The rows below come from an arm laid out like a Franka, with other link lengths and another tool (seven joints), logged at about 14 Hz.
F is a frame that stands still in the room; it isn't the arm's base.
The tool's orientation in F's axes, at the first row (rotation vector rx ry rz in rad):
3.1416, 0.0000, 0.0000
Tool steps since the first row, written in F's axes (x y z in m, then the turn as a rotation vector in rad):
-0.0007, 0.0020, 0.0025, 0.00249, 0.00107, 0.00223
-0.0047, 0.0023, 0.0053, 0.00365, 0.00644, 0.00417
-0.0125, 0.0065, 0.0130, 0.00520, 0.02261, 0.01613
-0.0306, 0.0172, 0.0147, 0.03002, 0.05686, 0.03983
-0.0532, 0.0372, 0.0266, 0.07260, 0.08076, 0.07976
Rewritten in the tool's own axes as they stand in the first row. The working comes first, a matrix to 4 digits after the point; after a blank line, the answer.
The tool's axes in the first row as the columns of a matrix, in F's axes (used below as rounded here):
1.0000, 0.0000, 0.0000
0.0000, -1.0000, 0.0000
0.0000, 0.0000, -1.0000

-0.0007, -0.0020, -0.0025, 0.00249, -0.00107, -0.00223
-0.0047, -0.0023, -0.0053, 0.00365, -0.00644, -0.00417
-0.0125, -0.0065, -0.0130, 0.00520, -0.02261, -0.01613
-0.0306, -0.0172, -0.0147, 0.03002, -0.05686, -0.03983
-0.0532, -0.0372, -0.0266, 0.07260, -0.08076, -0.07976

